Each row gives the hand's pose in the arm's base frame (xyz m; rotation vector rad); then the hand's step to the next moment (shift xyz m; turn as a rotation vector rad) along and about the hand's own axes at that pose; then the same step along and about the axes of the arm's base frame.
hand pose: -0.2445 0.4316 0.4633 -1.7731 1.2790 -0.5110
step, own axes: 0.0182 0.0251 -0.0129 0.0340 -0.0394 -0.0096
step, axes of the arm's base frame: -0.0163 -0.0242 -0.0166 0.0279 -0.0310 0.0326
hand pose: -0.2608 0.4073 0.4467 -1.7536 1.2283 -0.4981
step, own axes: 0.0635 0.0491 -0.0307 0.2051 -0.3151 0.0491
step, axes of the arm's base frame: -0.0216 -0.0747 -0.0366 0.2882 -0.1321 0.2081
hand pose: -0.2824 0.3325 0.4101 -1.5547 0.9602 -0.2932
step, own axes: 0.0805 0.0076 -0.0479 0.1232 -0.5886 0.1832
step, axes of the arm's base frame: 0.0152 -0.0902 -0.0217 0.4372 0.0018 0.4517
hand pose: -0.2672 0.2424 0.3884 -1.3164 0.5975 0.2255
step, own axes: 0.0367 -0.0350 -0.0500 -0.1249 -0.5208 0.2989
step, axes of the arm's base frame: 0.0332 -0.0629 0.0035 0.2313 0.1725 0.5412
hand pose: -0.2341 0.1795 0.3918 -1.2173 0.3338 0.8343
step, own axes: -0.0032 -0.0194 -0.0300 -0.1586 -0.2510 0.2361
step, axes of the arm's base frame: 0.0177 -0.0308 0.0051 0.0276 0.1299 0.3553
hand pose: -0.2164 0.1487 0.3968 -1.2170 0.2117 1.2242
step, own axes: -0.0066 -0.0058 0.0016 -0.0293 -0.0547 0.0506
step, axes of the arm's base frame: 0.0012 -0.0018 0.0087 0.0085 0.0308 0.0734
